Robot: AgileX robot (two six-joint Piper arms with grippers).
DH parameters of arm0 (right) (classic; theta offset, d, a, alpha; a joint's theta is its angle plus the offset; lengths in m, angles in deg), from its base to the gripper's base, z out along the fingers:
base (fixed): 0 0 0 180
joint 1: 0 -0.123 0 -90
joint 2: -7.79 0 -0.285 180
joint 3: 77.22 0 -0.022 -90
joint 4: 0 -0.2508 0 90
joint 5: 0 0 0.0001 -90
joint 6: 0 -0.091 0 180
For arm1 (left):
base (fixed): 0 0 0 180
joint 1: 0 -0.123 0 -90
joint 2: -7.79 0 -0.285 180
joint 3: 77.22 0 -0.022 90
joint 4: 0 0.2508 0 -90
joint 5: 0 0 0.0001 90
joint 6: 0 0.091 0 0
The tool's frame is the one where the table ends.
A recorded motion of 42 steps. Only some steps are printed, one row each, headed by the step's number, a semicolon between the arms.
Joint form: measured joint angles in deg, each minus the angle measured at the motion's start. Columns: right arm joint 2, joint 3, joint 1, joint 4, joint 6, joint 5; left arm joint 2, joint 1, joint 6, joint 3, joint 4, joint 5.
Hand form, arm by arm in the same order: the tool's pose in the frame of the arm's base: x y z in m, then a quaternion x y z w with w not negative. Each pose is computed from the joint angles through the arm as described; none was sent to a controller.
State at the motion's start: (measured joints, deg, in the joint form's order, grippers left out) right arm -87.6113 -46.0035 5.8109 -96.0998 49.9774 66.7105; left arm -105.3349 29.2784 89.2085 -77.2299 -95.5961 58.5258
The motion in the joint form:
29: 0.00 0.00 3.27 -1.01 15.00 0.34; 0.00 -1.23 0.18 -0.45 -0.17 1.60
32: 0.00 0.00 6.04 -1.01 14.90 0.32; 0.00 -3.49 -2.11 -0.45 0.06 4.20
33: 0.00 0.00 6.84 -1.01 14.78 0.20; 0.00 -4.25 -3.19 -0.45 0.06 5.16
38: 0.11 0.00 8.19 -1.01 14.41 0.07; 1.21 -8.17 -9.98 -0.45 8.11 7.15
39: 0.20 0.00 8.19 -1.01 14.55 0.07; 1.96 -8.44 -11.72 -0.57 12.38 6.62
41: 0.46 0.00 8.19 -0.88 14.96 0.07; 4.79 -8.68 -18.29 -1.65 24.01 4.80
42: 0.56 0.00 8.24 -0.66 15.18 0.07; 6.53 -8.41 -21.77 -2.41 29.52 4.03
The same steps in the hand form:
29: 0.2855 0.0386 0.2620 0.02090 0.75506 0.56681 0.32891; 0.3131 -0.2558 0.2986 0.40155 0.62812 -0.55062 0.37556
32: 0.2871 0.0248 0.2620 0.03990 0.75436 0.55887 0.34208; 0.3190 -0.2436 0.2999 0.38689 0.63170 -0.56364 0.36549
33: 0.2875 0.0206 0.2619 0.04653 0.75439 0.55609 0.34568; 0.3208 -0.2395 0.3005 0.38005 0.63330 -0.56975 0.36038
38: 0.2878 0.0138 0.2623 0.05788 0.75380 0.55220 0.35145; 0.3259 -0.2146 0.2991 0.38235 0.66913 -0.54801 0.32521
39: 0.2876 0.0139 0.2627 0.05647 0.75371 0.55167 0.35271; 0.3238 -0.2110 0.2986 0.39760 0.68262 -0.52596 0.31513
41: 0.2868 0.0141 0.2638 0.05167 0.75403 0.54966 0.35588; 0.3172 -0.2017 0.3063 0.42818 0.71851 -0.46189 0.29505
42: 0.2864 0.0140 0.2640 0.04883 0.75493 0.54795 0.35699; 0.3124 -0.1981 0.3140 0.44107 0.73236 -0.42983 0.29043

